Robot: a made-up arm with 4 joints. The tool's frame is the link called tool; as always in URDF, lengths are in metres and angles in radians. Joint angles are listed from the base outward.
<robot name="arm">
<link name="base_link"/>
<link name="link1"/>
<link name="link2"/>
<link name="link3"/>
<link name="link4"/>
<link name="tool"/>
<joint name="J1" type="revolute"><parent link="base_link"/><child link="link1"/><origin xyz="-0.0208 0.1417 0.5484" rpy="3.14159 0 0"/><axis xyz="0 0 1"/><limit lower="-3.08" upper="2.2"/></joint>
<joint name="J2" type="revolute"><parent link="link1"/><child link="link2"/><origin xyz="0.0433 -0.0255 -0.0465" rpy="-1.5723 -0.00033 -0.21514"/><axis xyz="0 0 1"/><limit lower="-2.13" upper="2.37"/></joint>
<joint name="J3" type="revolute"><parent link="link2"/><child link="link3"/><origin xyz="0.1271 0.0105 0.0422" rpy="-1.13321 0.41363 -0.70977"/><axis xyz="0 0 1"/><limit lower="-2.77" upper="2.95"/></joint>
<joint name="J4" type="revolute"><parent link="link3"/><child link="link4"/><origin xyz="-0.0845 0.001 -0.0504" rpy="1.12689 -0.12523 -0.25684"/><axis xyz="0 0 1"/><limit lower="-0.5" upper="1.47"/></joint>
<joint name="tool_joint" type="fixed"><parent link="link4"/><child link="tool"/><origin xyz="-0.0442 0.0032 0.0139" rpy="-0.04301 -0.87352 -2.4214"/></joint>
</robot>
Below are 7 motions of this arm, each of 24 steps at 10 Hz.
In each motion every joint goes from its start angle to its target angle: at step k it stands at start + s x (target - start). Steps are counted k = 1, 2, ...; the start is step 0. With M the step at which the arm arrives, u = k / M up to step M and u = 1 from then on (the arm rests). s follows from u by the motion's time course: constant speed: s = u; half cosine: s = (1 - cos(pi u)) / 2; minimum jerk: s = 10 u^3 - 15 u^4 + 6 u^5.
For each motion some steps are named. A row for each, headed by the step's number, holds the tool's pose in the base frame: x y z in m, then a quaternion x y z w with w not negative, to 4 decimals.
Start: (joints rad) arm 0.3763 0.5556 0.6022 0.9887
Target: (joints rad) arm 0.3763 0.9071 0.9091 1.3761
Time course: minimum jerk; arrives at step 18
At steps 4, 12, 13, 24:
4: 0.0410 0.0340 0.5743 0.3013 0.2457 -0.4049 0.8276
12: 0.0778 0.0327 0.5783 0.4340 0.0671 -0.1999 0.8759
13: 0.0815 0.0331 0.5802 0.4449 0.0495 -0.1758 0.8768
24: 0.0880 0.0340 0.5841 0.4628 0.0186 -0.1312 0.8765

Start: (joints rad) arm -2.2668 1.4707 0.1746 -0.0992
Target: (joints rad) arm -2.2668 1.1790 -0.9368 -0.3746
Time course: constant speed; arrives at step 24
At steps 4, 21, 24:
4: 0.0288 0.1767 0.6121 -0.2721 0.1876 0.4036 0.8532
21: -0.0206 0.1001 0.6698 -0.5300 0.2476 -0.0219 0.8108
24: -0.0365 0.0946 0.6820 -0.5603 0.2545 -0.1002 0.7818

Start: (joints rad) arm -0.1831 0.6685 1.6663 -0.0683
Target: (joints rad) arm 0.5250 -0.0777 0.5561 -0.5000
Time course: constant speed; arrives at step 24
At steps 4, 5, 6, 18, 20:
4: 0.1682 0.0672 0.5746 -0.2549 0.2823 -0.0094 0.9248
5: 0.1602 0.0583 0.5733 -0.2660 0.3098 -0.0431 0.9118
6: 0.1519 0.0500 0.5726 -0.2767 0.3372 -0.0758 0.8967
18: 0.0511 0.0070 0.5967 -0.3697 0.6421 -0.3619 0.5658
20: 0.0392 0.0082 0.6045 -0.3775 0.6848 -0.3852 0.4901

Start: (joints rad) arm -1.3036 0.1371 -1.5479 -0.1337
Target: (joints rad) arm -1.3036 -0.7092 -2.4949 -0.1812
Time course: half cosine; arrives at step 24
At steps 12, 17, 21, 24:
12: -0.1199 0.3332 0.5698 -0.3865 -0.0821 -0.9181 0.0324
17: -0.1137 0.3247 0.4985 0.2751 0.2400 0.9268 0.0883
21: -0.1074 0.3076 0.4641 0.2055 0.3209 0.9143 0.1371
24: -0.1056 0.3023 0.4565 0.1876 0.3400 0.9097 0.1473

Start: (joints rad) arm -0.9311 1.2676 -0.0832 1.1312
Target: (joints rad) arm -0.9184 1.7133 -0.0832 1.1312
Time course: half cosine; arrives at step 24
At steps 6, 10, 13, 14, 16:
6: 0.0353 0.1430 0.5917 0.4241 0.1998 -0.0136 0.8832
10: 0.0354 0.1433 0.5894 0.4642 0.1813 0.0031 0.8669
13: 0.0357 0.1436 0.5875 0.4981 0.1648 0.0176 0.8511
14: 0.0358 0.1438 0.5868 0.5091 0.1593 0.0224 0.8456
16: 0.0360 0.1441 0.5857 0.5294 0.1488 0.0314 0.8347

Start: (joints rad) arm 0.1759 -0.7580 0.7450 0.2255
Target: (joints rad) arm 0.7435 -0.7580 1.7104 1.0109
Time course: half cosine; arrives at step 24
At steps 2, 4, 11, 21, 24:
2: 0.0339 0.0251 0.5662 -0.2905 0.8290 -0.2649 0.3977
4: 0.0279 0.0224 0.5595 -0.2493 0.8348 -0.2625 0.4148
11: -0.0105 0.0214 0.5085 0.0711 0.8233 -0.2438 0.5076
21: -0.0277 0.0583 0.4474 0.5156 0.6435 -0.1912 0.5325
24: -0.0268 0.0615 0.4443 0.5440 0.6240 -0.1853 0.5295

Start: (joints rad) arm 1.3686 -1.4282 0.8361 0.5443
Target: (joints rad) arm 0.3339 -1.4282 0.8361 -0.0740
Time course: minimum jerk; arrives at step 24
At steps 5, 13, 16, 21, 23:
5: -0.1163 0.0748 0.5651 0.2827 0.9166 -0.2819 0.0211
13: -0.0616 0.0239 0.5638 -0.0756 0.9826 -0.1564 0.0659
16: -0.0304 0.0146 0.5623 -0.2271 0.9662 -0.1030 0.0653
21: -0.0001 0.0137 0.5605 -0.3615 0.9291 -0.0562 0.0551
23: 0.0023 0.0139 0.5604 -0.3719 0.9252 -0.0526 0.0539

